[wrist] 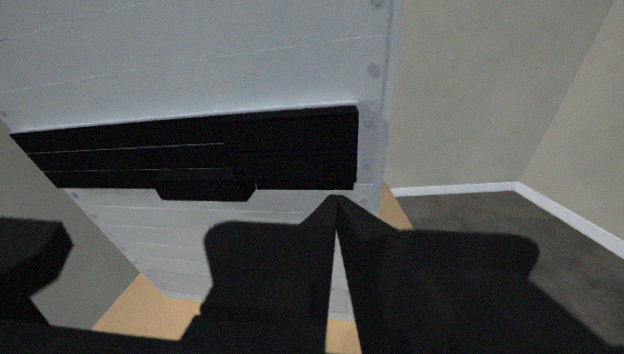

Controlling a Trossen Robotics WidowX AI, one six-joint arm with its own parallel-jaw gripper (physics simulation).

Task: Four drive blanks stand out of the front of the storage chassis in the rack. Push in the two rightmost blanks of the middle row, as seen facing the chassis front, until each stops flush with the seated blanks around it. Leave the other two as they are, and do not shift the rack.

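Places are measured from the arm's base along level axes (x ahead, y left, z up), in metres.
Pixels of known places: gripper, fingertip midpoint: (335,201).
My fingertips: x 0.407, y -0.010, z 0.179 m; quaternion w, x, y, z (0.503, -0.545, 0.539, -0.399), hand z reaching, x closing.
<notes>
Behind a point stands the place of what it marks.
The black storage chassis (125,137) @[y 0.225, x 0.474, z 0.210 m] spans the pale grey rack (200,75) @[y 0.117, x 0.490, z 0.259 m] in the wrist view. At its right end a dark block of blanks (295,150) @[y 0.023, x 0.447, z 0.198 m] stands forward of the faces to its left; the seams between its rows are too dark to tell how far each stands out. A blank (206,191) @[y 0.128, x 0.452, z 0.153 m] in the bottom row, near the middle, juts out past the chassis's lower edge. My gripper (335,201) @[y -0.010, x 0.407, z 0.179 m] is shut and empty, with its tips just below the chassis's lower right corner in view; whether they touch anything cannot be told.
Pale panels (150,220) @[y 0.301, x 0.488, z 0.067 m] of the rack lie below the chassis. The rack's right edge post (380,100) @[y -0.046, x 0.492, z 0.225 m] has round fasteners. A tan surface (145,312) @[y 0.472, x 0.451, z -0.221 m] is under the rack. Beige walls (475,100), white skirting (460,189) and dark floor (465,212) show at right.
</notes>
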